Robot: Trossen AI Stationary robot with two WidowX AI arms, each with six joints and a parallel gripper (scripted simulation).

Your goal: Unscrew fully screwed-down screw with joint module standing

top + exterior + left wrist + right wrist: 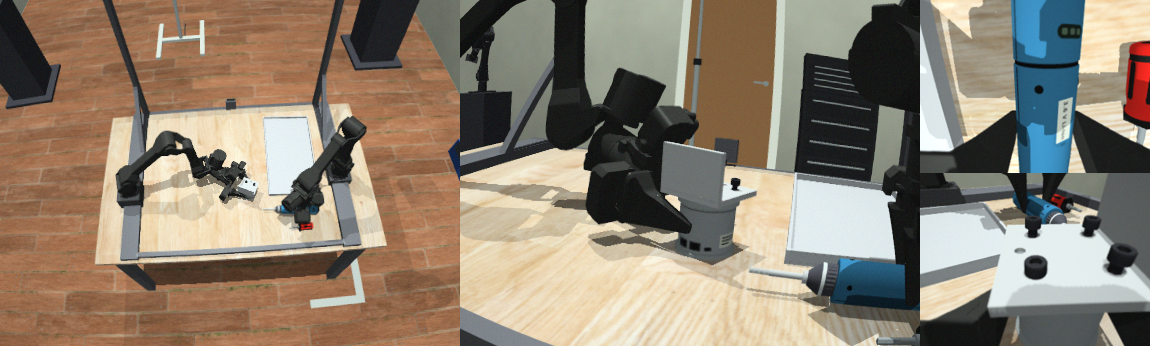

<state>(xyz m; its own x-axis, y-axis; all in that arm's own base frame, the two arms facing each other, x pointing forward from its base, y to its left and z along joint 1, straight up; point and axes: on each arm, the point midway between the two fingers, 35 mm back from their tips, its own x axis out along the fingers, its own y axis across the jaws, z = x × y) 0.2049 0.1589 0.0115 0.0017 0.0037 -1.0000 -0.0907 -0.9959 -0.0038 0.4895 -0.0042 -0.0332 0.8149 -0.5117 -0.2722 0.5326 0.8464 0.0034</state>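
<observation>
Now: the grey joint module 1 cm ahead of my right hand, 2 cm to the left of it and 1 cm below it. From my right hand the other things lie so: l-shaped bracket: 2 cm ahead, 2 cm to the left, 3 cm above; then black screw: 1 cm ahead, 5 cm to the left, 3 cm above; then white tray: 16 cm behind, 24 cm to the left, 3 cm below.
</observation>
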